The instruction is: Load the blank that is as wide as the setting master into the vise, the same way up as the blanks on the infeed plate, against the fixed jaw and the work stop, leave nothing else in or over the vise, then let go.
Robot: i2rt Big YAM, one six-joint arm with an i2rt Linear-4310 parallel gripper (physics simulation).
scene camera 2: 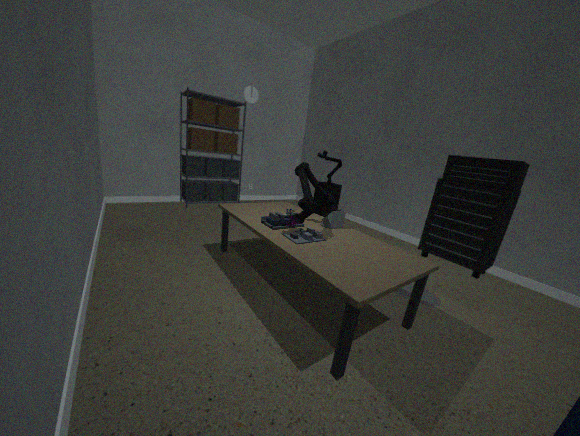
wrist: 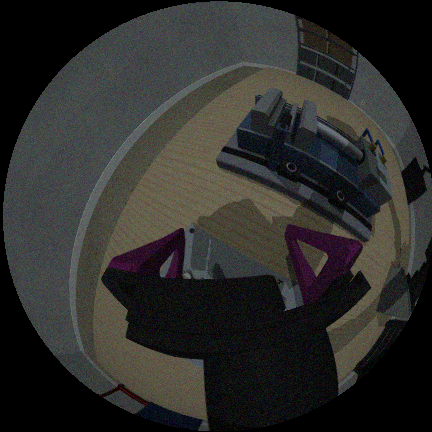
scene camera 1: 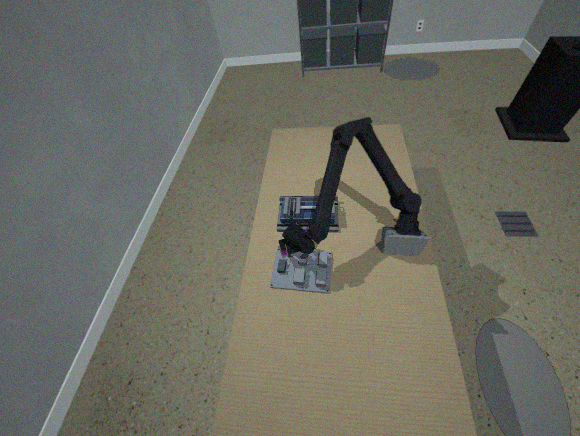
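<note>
The blue-grey vise (scene camera 1: 301, 218) (scene camera 2: 275, 220) (wrist: 320, 161) stands on the table. In the wrist view its left jaw (wrist: 267, 111) and right jaw (wrist: 307, 121) stand apart, with dark narrow parts between them that I cannot identify. The grey infeed plate (scene camera 1: 310, 281) (scene camera 2: 305, 242) (wrist: 240, 256) lies beside the vise. It bears several blocks, among them a dark one (scene camera 1: 282, 266) and lighter ones (scene camera 1: 299, 276) (scene camera 1: 321, 277). I cannot tell which matches the setting master. My gripper (scene camera 1: 295, 245) (scene camera 2: 293, 221) (wrist: 237, 232) is open and empty above the plate's vise-side edge; its body hides part of the plate.
The arm's grey base (scene camera 1: 404, 243) stands at the table's right side in scene camera 1. The wooden table (scene camera 1: 345, 350) (scene camera 2: 360, 257) extends past the plate. A shelf unit (scene camera 2: 241, 150) stands by the far wall, and a black slatted cabinet (scene camera 2: 470, 210) stands beyond the table.
</note>
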